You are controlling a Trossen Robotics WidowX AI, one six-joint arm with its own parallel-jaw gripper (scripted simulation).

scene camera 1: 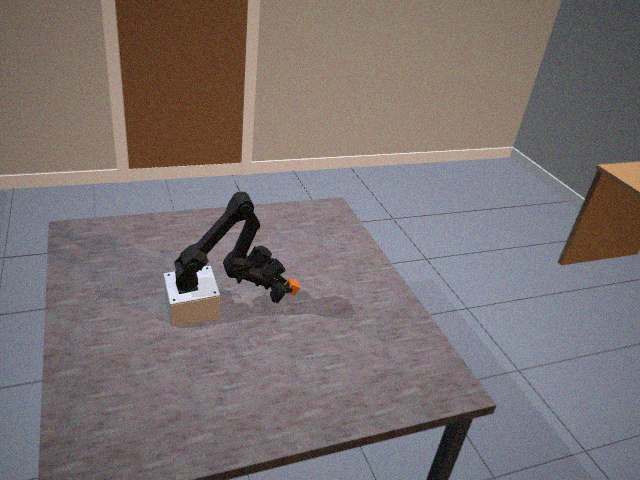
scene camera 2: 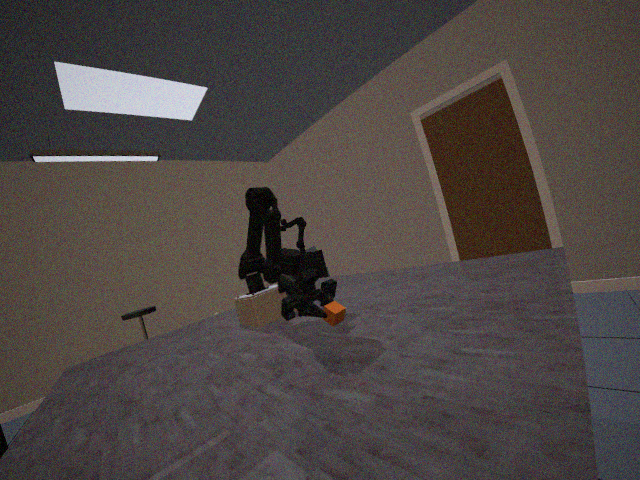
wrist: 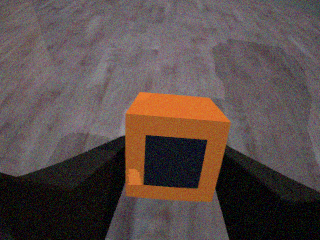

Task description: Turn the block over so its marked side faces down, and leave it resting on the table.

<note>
My gripper carries an orange block.
My gripper shows as well in scene camera 1 and in the wrist view.
</note>
